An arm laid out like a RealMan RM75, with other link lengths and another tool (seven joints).
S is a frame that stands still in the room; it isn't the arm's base.
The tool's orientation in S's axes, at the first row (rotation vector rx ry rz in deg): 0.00, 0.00, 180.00
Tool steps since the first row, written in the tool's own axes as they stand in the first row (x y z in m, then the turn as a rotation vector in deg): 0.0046, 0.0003, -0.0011, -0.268, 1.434, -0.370; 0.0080, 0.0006, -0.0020, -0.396, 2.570, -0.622; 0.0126, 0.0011, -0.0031, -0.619, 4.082, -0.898; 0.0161, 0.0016, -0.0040, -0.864, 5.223, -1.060; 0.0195, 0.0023, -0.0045, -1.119, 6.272, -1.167; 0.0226, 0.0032, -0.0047, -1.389, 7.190, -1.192; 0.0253, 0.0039, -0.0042, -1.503, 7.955, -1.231; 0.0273, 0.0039, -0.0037, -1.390, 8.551, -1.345; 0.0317, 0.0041, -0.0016, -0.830, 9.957, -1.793; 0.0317, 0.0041, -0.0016, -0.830, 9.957, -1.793; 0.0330, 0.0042, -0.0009, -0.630, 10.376, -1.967
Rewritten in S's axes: -0.0046, -0.0003, -0.0011, 0.268, -1.434, -0.370; -0.0080, -0.0006, -0.0020, 0.396, -2.570, -0.622; -0.0126, -0.0011, -0.0031, 0.619, -4.082, -0.898; -0.0161, -0.0016, -0.0040, 0.864, -5.223, -1.060; -0.0195, -0.0023, -0.0045, 1.119, -6.272, -1.167; -0.0226, -0.0032, -0.0047, 1.389, -7.190, -1.192; -0.0253, -0.0039, -0.0042, 1.503, -7.955, -1.231; -0.0273, -0.0039, -0.0037, 1.390, -8.551, -1.345; -0.0317, -0.0041, -0.0016, 0.830, -9.957, -1.793; -0.0317, -0.0041, -0.0016, 0.830, -9.957, -1.793; -0.0330, -0.0042, -0.0009, 0.630, -10.376, -1.967
